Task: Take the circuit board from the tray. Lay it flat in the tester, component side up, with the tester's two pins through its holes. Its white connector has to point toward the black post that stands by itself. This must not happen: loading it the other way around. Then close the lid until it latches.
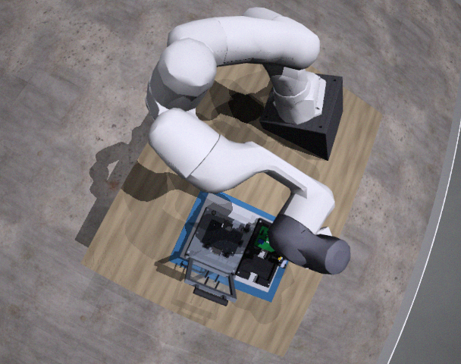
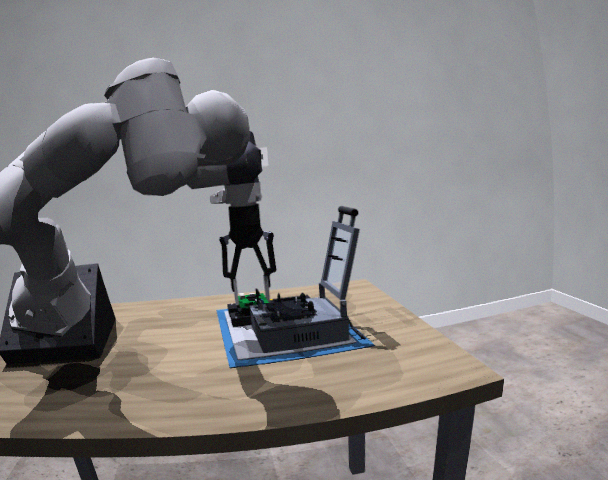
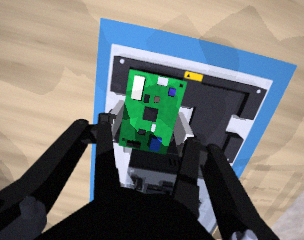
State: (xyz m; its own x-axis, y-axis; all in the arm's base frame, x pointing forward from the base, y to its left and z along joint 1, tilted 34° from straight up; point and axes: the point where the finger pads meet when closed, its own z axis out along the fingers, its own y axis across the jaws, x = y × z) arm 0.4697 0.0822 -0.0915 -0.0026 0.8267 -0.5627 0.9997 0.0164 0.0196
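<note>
Right now the tester is 130 mm to the right of my hand, 90 mm ahead of it and 40 mm above it. Also, from my hand: tester lid (180 mm ahead, 170 mm to the right, 110 mm above); then green circuit board (20 mm below).
</note>
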